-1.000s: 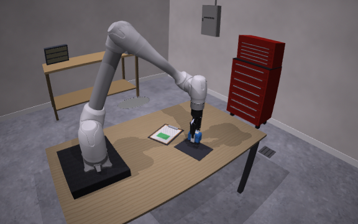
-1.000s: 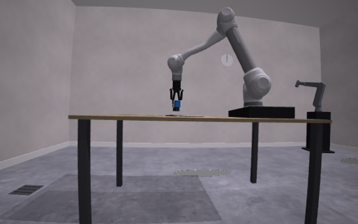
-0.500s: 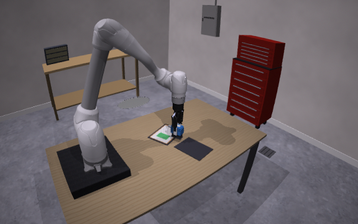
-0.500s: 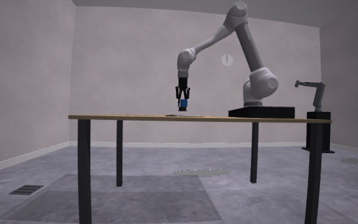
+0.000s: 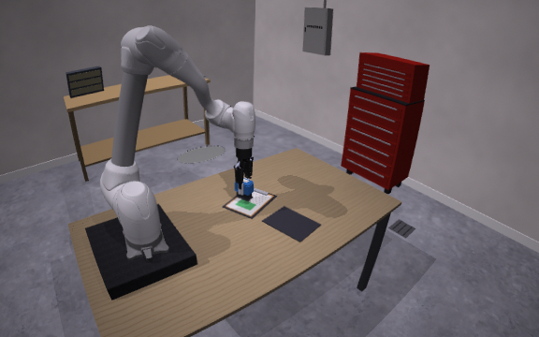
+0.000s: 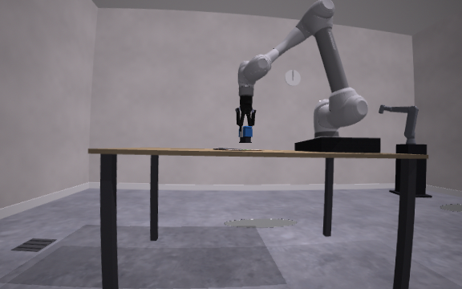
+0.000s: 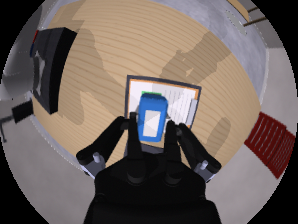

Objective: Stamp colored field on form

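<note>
My gripper is now 140 mm short of the mat, 240 mm to the left of it and 110 mm above it. The rest, counted from my hand: clipboard (60 mm ahead, 30 mm to the left, 110 mm below); then stamp (20 mm below).
</note>
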